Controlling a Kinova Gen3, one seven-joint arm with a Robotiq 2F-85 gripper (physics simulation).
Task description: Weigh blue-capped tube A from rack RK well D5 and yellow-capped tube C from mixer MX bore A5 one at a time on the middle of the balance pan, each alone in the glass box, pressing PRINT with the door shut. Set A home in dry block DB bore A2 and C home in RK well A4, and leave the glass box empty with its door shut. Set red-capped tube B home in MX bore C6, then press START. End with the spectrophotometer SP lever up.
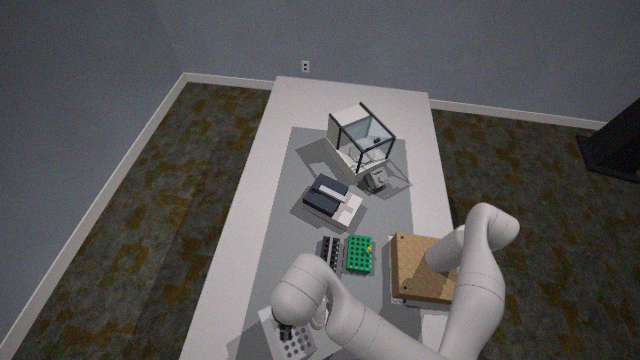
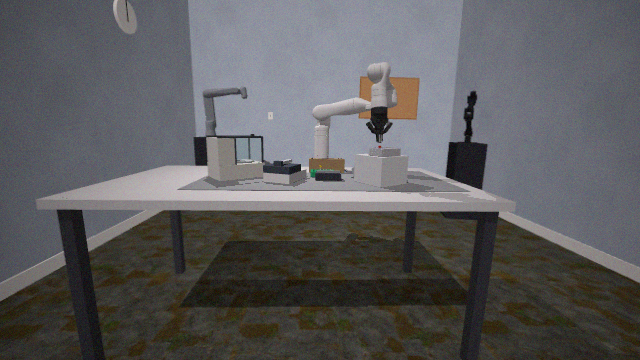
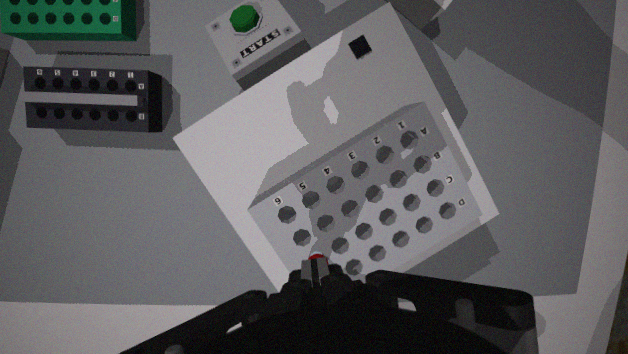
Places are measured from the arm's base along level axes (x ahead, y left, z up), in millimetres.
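Pixels of known places: gripper, fingertip midpoint: (image 2: 379, 142) (image 3: 316, 275); arm's base, origin of the base link: (image 1: 437, 258) (image 2: 321, 158).
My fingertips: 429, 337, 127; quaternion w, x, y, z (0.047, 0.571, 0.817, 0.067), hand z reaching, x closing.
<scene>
For each thing: its top centre in the pictures, then the offset to it from my fingertips, as dx, dy, dz. "spot": a spot on its surface instead.
- red-capped tube B, middle of its top: (image 3: 318, 269) (image 2: 379, 145) +2, +2, -13
- mixer MX, middle of its top: (image 3: 317, 126) (image 1: 314, 320) (image 2: 375, 147) -82, -15, -26
- yellow-capped tube C, middle of its top: (image 1: 369, 248) -194, -305, -142
- green rack RK, surface spot: (image 3: 129, 20) (image 1: 351, 269) spot: -154, -224, -182
- dry block DB, middle of its top: (image 3: 77, 98) (image 1: 329, 253) (image 2: 328, 170) -64, -245, -148
- glass box, middle of its top: (image 1: 368, 130) (image 2: 242, 134) -75, -705, +27
- START box, surface spot: (image 3: 295, 35) spot: -154, -44, -112
- green button, middle of its top: (image 3: 243, 16) -163, -92, -121
- small PRINT box, surface spot: (image 1: 379, 178) spot: -172, -606, -126
- spectrophotometer SP, middle of its top: (image 1: 334, 193) (image 2: 285, 159) -17, -454, -94
The red-capped tube B (image 2: 379, 147) (image 3: 316, 256) stands in the mixer MX (image 1: 298, 343) (image 2: 381, 169) (image 3: 235, 150), at bore C6 by the labels. My gripper (image 1: 286, 334) (image 2: 379, 140) (image 3: 316, 275) is shut and empty, just above the red cap and partly hiding it. The yellow-capped tube C (image 1: 369, 248) stands in the green rack RK (image 1: 359, 270) (image 3: 129, 20), in the row away from the dry block DB (image 1: 330, 250) (image 3: 155, 100). The blue-capped tube A does not show. MX bore A5 looks empty. The glass box (image 1: 361, 150) (image 2: 249, 150) shows no tube; its door state is unclear.
A START box (image 3: 295, 35) with a green button (image 3: 245, 18) stands beside the mixer. The small PRINT box (image 1: 377, 178) is beside the balance. The spectrophotometer SP (image 1: 347, 212) (image 2: 284, 175) has a light bar on its dark top. A tan box (image 1: 417, 250) (image 2: 326, 165) stands near the arm.
</scene>
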